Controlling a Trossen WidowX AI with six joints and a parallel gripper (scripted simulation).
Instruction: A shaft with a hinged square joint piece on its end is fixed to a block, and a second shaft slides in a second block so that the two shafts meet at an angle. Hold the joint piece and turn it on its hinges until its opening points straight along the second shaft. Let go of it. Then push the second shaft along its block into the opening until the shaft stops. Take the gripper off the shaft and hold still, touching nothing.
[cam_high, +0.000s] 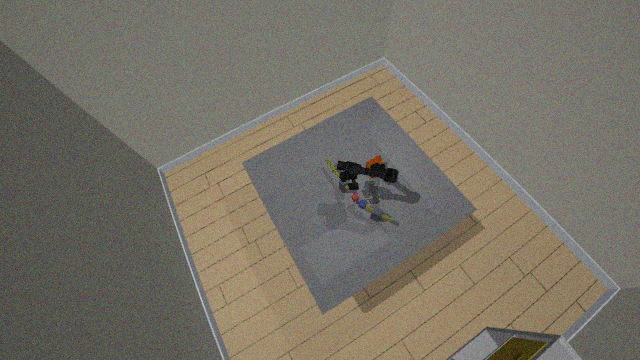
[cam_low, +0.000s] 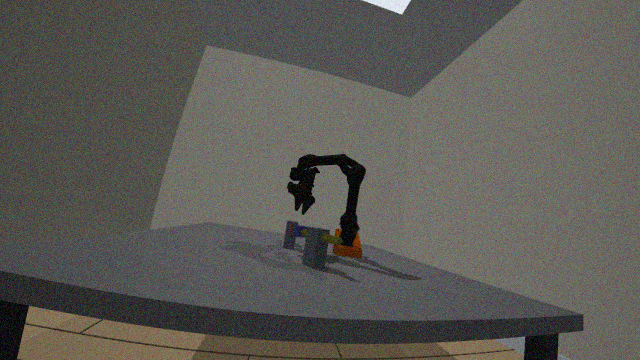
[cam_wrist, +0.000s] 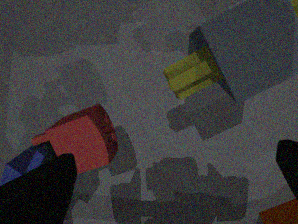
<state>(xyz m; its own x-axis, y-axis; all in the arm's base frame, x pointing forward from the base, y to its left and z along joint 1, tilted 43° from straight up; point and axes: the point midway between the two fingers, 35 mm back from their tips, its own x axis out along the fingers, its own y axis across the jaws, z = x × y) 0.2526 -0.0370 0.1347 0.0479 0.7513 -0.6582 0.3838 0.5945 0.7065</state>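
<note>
The red joint piece lies 80 mm to the left of my gripper tip, 70 mm below it and 10 mm ahead of it.
</note>
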